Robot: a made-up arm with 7 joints. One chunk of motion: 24 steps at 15 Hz.
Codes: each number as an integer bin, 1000 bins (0 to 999) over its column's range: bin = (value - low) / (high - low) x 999, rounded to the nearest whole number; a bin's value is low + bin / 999 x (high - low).
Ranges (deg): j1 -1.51..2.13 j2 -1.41..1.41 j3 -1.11..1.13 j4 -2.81..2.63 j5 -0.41..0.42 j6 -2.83..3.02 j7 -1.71..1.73
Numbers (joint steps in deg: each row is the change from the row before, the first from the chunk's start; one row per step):
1: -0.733 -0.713 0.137 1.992 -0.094 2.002 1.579
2: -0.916 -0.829 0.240 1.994 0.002 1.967 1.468
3: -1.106 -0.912 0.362 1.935 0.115 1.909 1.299
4: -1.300 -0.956 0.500 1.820 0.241 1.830 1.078
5: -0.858 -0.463 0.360 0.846 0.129 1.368 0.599
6: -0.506 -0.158 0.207 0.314 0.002 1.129 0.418
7: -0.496 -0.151 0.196 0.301 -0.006 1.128 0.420
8: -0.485 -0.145 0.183 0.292 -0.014 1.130 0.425
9: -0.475 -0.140 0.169 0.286 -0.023 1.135 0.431
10: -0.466 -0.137 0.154 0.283 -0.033 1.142 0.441
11: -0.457 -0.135 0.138 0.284 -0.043 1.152 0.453
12: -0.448 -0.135 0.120 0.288 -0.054 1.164 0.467
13: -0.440 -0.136 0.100 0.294 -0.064 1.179 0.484
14: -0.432 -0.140 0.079 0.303 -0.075 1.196 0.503
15: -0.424 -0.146 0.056 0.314 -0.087 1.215 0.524
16: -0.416 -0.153 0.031 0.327 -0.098 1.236 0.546
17: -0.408 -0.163 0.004 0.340 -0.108 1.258 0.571
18: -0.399 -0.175 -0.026 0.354 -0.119 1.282 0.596
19: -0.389 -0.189 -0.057 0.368 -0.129 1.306 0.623
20: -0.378 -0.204 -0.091 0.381 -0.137 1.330 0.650
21: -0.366 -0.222 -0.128 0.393 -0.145 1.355 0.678
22: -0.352 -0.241 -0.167 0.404 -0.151 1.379 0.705
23: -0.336 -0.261 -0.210 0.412 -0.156 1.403 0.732
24: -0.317 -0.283 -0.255 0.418 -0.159 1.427 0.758
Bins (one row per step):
1: 213 247 556 882 380 825 955
2: 163 206 602 882 496 819 923
3: 111 176 656 871 632 809 874
4: 58 161 718 850 784 796 810
5: 179 335 656 671 649 717 671
6: 276 444 587 574 496 676 618
7: 278 446 582 571 486 676 619
8: 281 448 577 570 477 676 620
9: 284 450 570 569 466 677 622
10: 287 451 564 568 454 678 625
11: 289 452 557 568 442 680 628
12: 291 452 549 569 428 682 632
13: 294 451 540 570 416 685 637
14: 296 450 530 572 403 688 643
15: 298 448 520 574 389 691 649
16: 300 445 509 576 376 694 655
17: 302 442 497 578 363 698 662
18: 305 438 483 581 350 702 670
19: 308 433 470 584 338 706 678
20: 311 427 454 586 329 710 685
21: 314 421 438 588 319 715 693
22: 318 414 421 590 312 719 701
23: 322 407 401 592 306 723 709
24: 327 399 381 593 302 727 717

